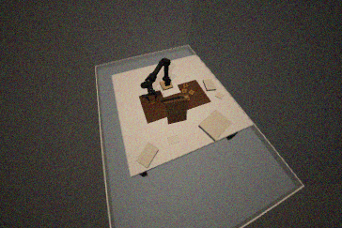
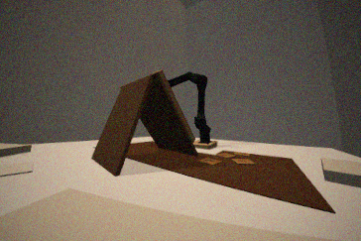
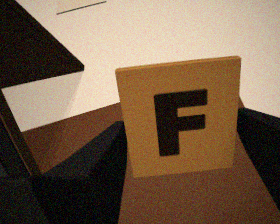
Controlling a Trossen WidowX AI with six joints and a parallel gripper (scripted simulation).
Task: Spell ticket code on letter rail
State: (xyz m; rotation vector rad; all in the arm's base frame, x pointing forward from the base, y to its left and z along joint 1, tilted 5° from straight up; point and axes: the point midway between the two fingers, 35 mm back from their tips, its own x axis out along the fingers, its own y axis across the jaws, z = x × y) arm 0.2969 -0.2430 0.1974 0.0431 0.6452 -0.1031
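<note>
Now: gripper tip 17 cm to the right of the white ticket, 8 cm above it and 5 cm past it. Round my gripper tip: pale slip: 36 cm ahead, 17 cm below, 10 cm to the left; brown mat: 27 cm to the left, 17 cm below, 13 cm behind.
</note>
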